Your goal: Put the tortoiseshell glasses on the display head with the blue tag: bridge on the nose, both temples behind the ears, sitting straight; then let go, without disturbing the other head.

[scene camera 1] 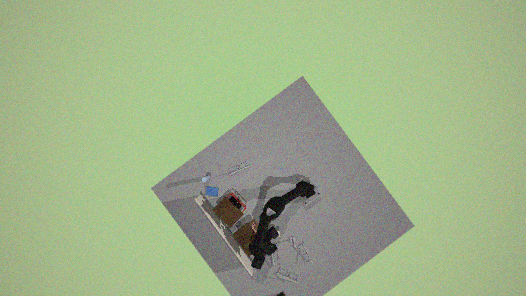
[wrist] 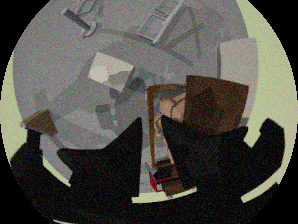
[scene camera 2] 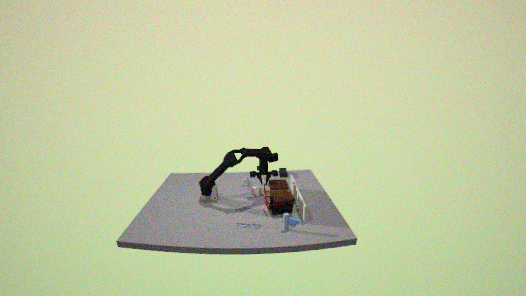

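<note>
Here is my gripper (wrist: 151,119). I can also see a white block (wrist: 114,73), and there is a white panel (wrist: 239,58) as well.
</note>
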